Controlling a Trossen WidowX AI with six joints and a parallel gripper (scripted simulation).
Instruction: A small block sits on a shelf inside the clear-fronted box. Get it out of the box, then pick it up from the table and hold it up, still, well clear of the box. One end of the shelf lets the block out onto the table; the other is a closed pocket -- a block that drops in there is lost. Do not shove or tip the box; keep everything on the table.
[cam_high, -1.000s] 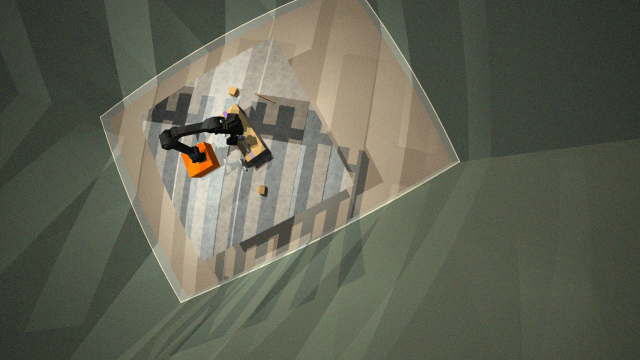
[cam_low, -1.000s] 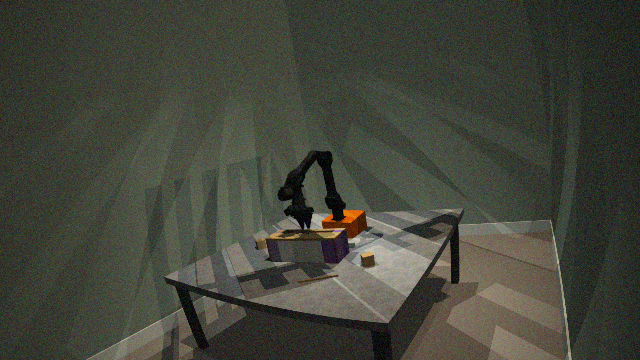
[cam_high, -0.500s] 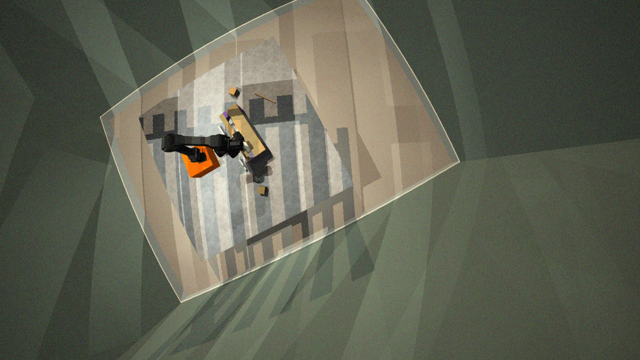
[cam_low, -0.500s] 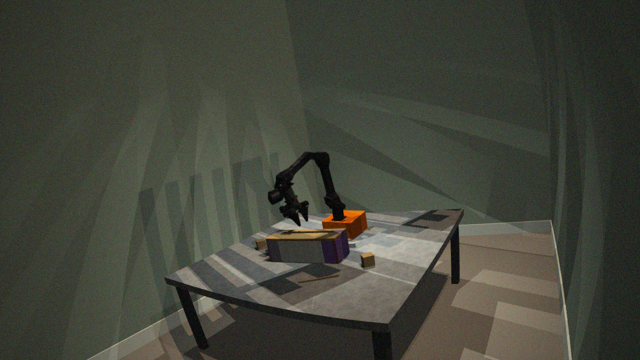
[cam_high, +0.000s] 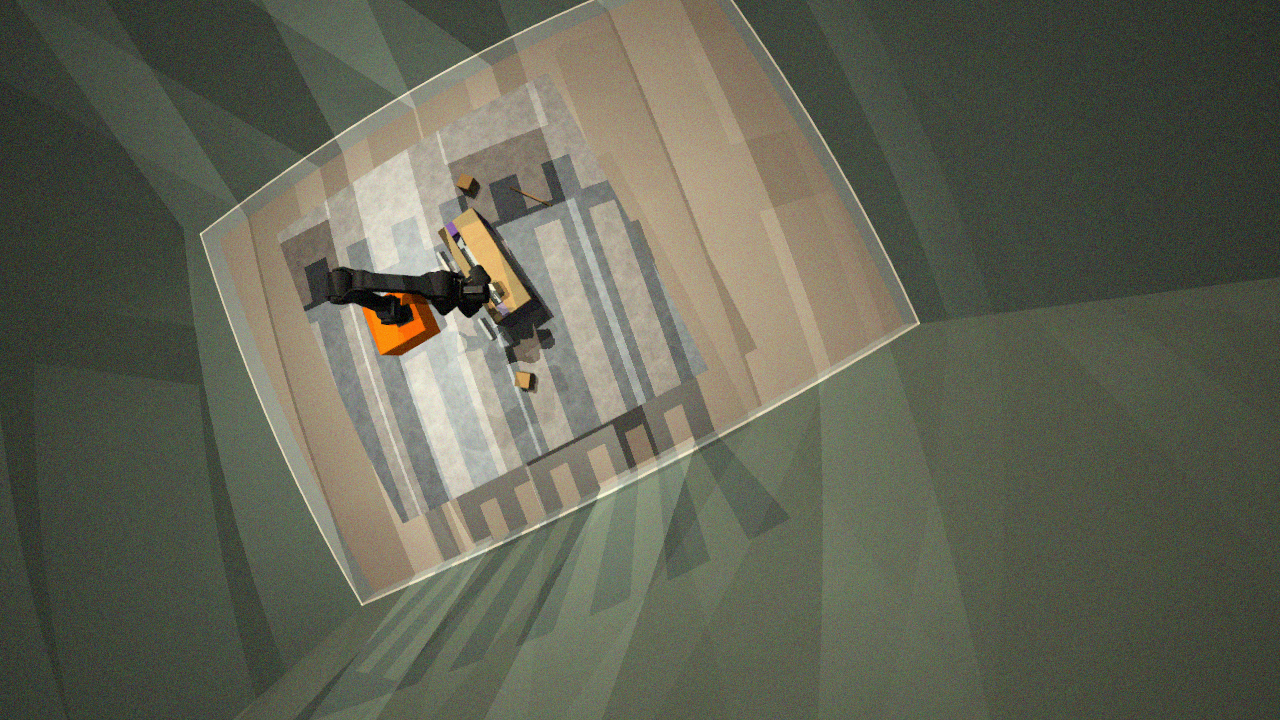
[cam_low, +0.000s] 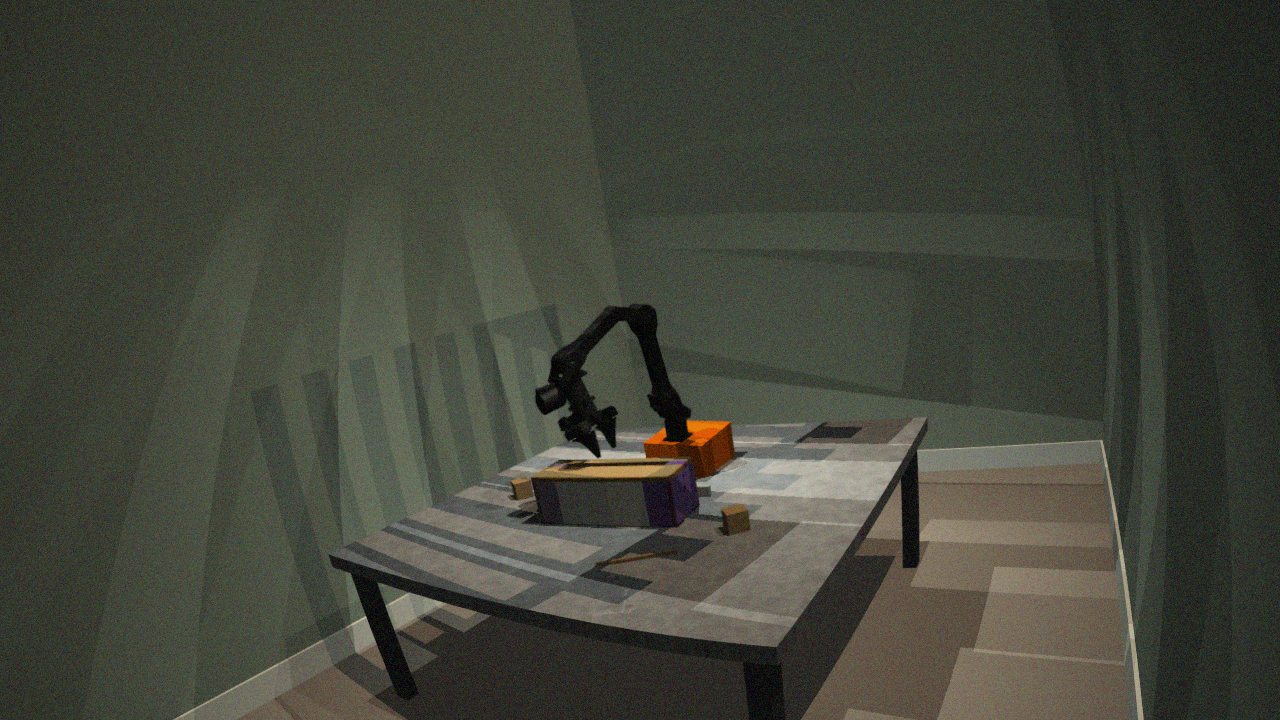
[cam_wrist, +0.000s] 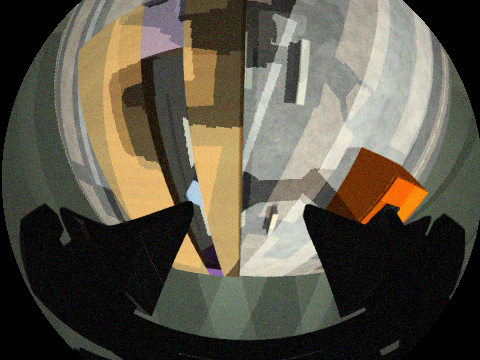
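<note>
Now: the clear-fronted box 8 cm below my gripper tip, 5 cm to the left of it and 3 cm ahead of it. From my gripper tip the other things lie so: thin stick: 29 cm ahead, 27 cm to the left, 14 cm below; then pale blue block: 6 cm below, 4 cm to the left, 4 cm ahead.
</note>
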